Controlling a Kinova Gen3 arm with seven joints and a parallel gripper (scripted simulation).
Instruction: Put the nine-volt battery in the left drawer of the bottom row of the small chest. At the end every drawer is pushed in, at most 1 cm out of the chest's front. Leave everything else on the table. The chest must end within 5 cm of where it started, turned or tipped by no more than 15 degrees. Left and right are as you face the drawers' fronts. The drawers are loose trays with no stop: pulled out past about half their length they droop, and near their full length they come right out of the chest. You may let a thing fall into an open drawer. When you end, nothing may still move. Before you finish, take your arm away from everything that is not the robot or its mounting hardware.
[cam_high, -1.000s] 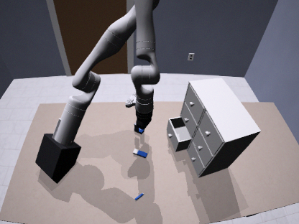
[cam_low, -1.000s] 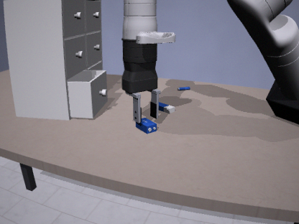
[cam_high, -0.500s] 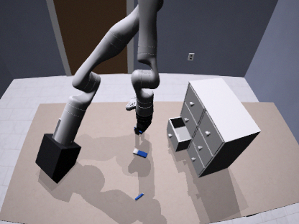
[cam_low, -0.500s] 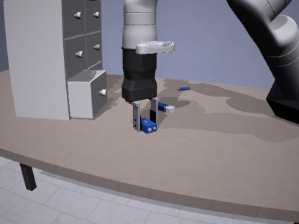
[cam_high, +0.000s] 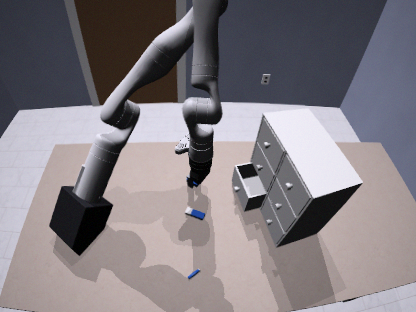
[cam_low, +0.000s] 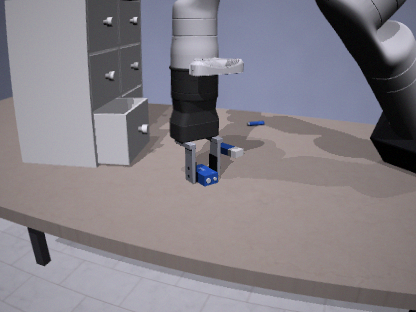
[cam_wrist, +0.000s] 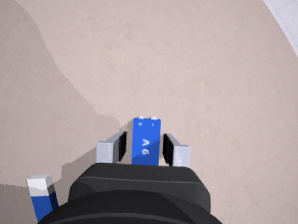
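The blue-and-white block lies 3 cm ahead of my hand, 13 cm to the right of it and 1 cm below it. From my hand the other things lie so: blue stick: 9 cm ahead, 33 cm to the right, 1 cm below; then nine-volt battery: 1 cm behind, 1 cm to the left, 1 cm below.
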